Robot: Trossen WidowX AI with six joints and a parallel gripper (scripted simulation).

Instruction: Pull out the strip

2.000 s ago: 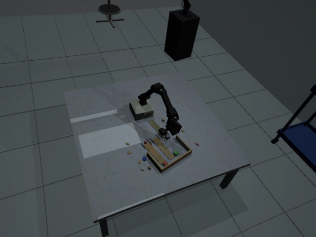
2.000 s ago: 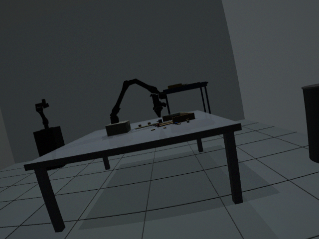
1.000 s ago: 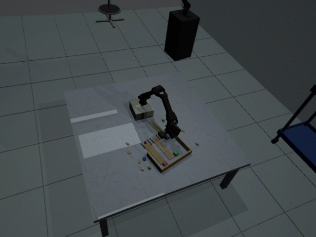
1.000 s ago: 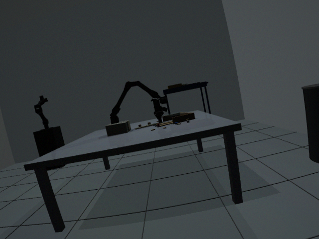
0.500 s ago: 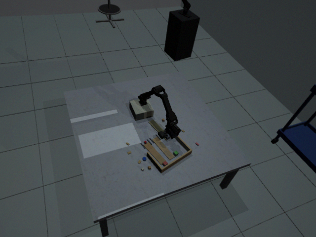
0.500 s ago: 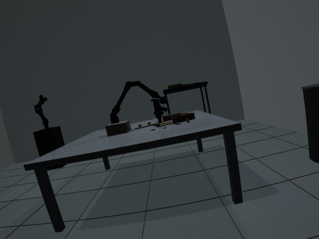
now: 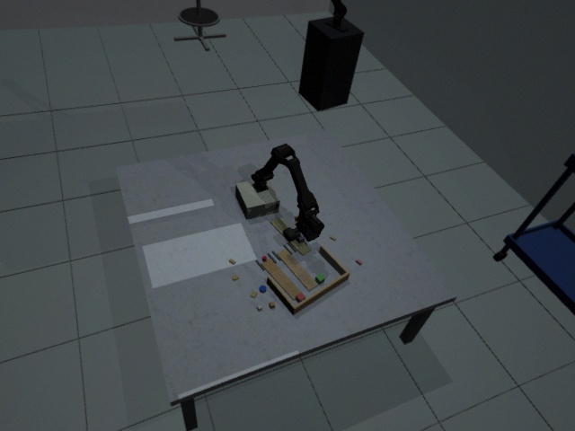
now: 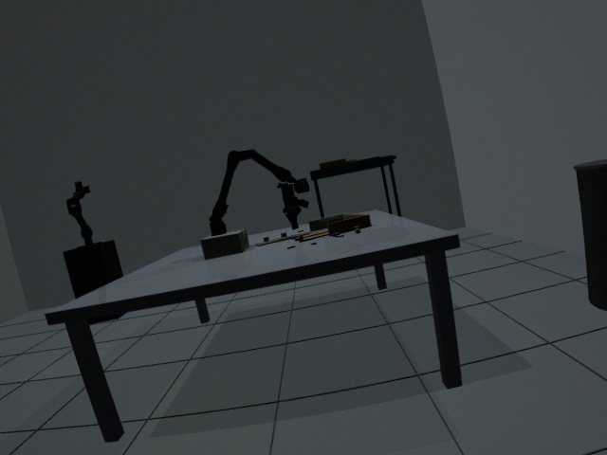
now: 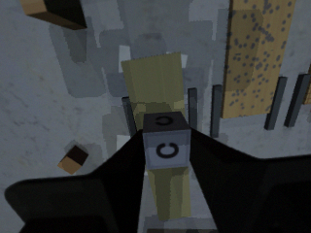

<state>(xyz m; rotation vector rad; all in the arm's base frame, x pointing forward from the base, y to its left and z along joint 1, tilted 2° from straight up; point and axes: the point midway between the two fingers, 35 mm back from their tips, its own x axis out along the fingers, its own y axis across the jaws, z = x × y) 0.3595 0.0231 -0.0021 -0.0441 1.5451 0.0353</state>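
The strip is 7 cm behind my gripper tip, 1 cm to the right of it and 4 cm below it. The rest, counted from my gripper tip: cube (1 cm above); then blue disc (14 cm ahead, 28 cm to the right, 4 cm below); then red ball (19 cm to the right, 3 cm below).
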